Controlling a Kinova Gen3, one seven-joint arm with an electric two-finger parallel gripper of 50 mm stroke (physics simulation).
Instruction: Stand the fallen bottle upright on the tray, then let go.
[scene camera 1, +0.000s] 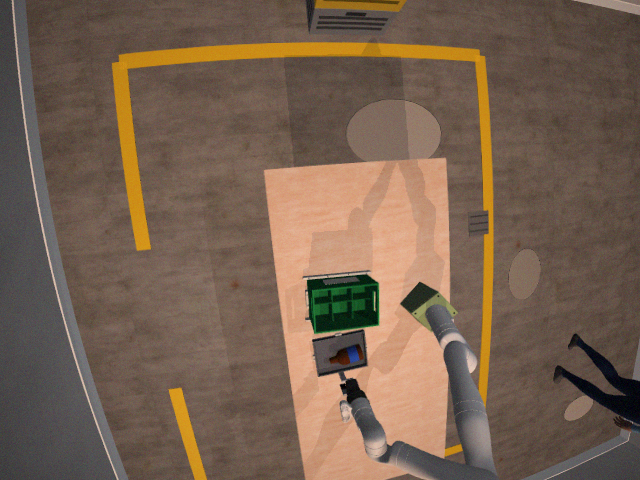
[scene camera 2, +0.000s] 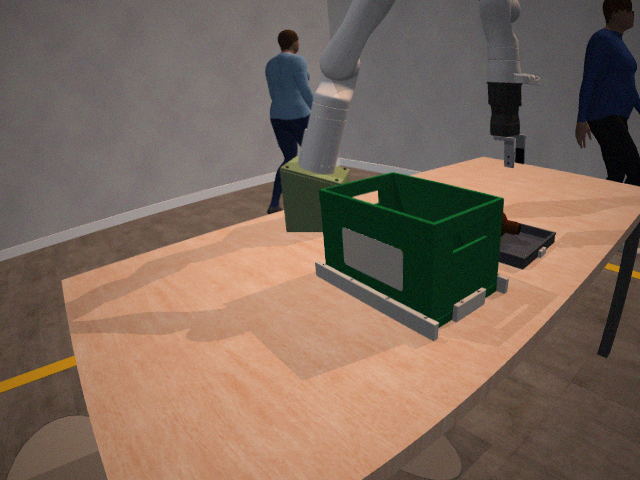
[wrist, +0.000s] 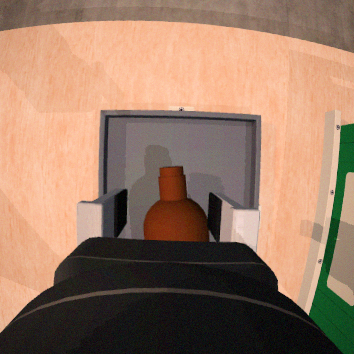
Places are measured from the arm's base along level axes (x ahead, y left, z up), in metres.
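Pixels of known places: gripper, fingertip midpoint: (scene camera 1: 341, 378) (scene camera 2: 514, 165) (wrist: 167, 207); arm's base, link origin: (scene camera 1: 435, 313) (scene camera 2: 316, 168).
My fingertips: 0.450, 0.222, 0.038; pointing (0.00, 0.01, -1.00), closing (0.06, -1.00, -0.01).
For each thing: its top centre in the pictures, then the offset to it from my fingertips, as dx, dy, dz.
- brown bottle, top centre: (wrist: 177, 244) (scene camera 2: 490, 207) (scene camera 1: 347, 360) -0.054, -0.015, -0.106
- dark grey tray, top centre: (wrist: 178, 218) (scene camera 2: 494, 231) (scene camera 1: 341, 354) -0.037, -0.016, -0.160
- green crate, top centre: (scene camera 2: 409, 192) (scene camera 1: 347, 308) -0.035, -0.310, -0.010
The brown bottle (scene camera 1: 347, 355) (scene camera 2: 511, 226) (wrist: 172, 220) with a blue label lies on its side in the dark grey tray (scene camera 1: 325, 347) (scene camera 2: 511, 257) (wrist: 215, 145). In the wrist view its neck points away from the gripper, and its label and base are hidden behind the gripper body. In scene camera 2 the crate hides most of it. My gripper (scene camera 1: 342, 381) (scene camera 2: 514, 155) (wrist: 167, 207) is open and empty, pointing down. It hangs well above the tray; in the wrist view the bottle's shoulder shows between the fingers, below them.
A green crate (scene camera 1: 378, 310) (scene camera 2: 467, 268) (wrist: 346, 150) with compartments stands beside the tray, with low grey strips (scene camera 2: 377, 299) (wrist: 331, 195) along its sides. A second arm holds an olive-green block (scene camera 1: 421, 299) (scene camera 2: 305, 206) near the crate. Two people stand beyond the table in scene camera 2.
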